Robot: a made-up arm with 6 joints. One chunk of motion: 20 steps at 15 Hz.
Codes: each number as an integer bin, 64 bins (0 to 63) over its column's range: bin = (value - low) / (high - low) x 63, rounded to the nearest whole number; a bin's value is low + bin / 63 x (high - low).
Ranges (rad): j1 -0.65..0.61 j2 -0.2..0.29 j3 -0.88..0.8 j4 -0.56..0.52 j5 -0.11..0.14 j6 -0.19..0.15
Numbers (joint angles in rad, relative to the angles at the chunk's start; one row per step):
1: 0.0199 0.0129 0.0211 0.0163 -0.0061 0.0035
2: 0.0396 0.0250 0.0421 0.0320 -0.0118 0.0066
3: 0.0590 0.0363 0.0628 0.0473 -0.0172 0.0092
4: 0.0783 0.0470 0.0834 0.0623 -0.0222 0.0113
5: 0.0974 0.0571 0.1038 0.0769 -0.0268 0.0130
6: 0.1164 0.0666 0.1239 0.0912 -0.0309 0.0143
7: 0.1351 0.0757 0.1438 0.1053 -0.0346 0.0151
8: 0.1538 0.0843 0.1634 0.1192 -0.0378 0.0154
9: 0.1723 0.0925 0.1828 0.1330 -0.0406 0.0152
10: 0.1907 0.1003 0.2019 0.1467 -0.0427 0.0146
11: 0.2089 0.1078 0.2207 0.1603 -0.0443 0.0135
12: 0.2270 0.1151 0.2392 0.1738 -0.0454 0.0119
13: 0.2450 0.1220 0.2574 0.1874 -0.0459 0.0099
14: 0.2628 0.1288 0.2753 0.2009 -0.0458 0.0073
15: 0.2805 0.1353 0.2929 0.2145 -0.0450 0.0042
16: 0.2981 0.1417 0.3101 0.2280 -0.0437 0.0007
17: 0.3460 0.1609 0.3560 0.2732 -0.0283 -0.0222
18: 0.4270 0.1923 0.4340 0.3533 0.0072 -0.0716
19: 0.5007 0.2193 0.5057 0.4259 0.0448 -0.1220
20: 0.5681 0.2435 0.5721 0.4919 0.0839 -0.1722
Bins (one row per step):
1: 33 27 34 34 26 36
2: 34 29 35 35 25 36
3: 35 30 35 35 23 37
4: 36 32 36 36 22 37
5: 37 33 37 37 21 38
6: 38 34 38 38 20 38
7: 39 35 38 39 19 38
8: 40 37 39 40 18 38
9: 41 38 40 40 17 38
10: 42 39 41 41 17 38
11: 43 40 41 42 17 38
12: 44 41 42 43 16 37
13: 45 41 43 44 16 37
14: 46 42 43 44 16 37
15: 47 43 44 45 16 36
16: 47 44 45 46 17 35
17: 50 46 46 49 21 31
18: 54 50 49 53 30 22
19: 58 54 52 58 39 13
20: 61 57 54 61 49 3

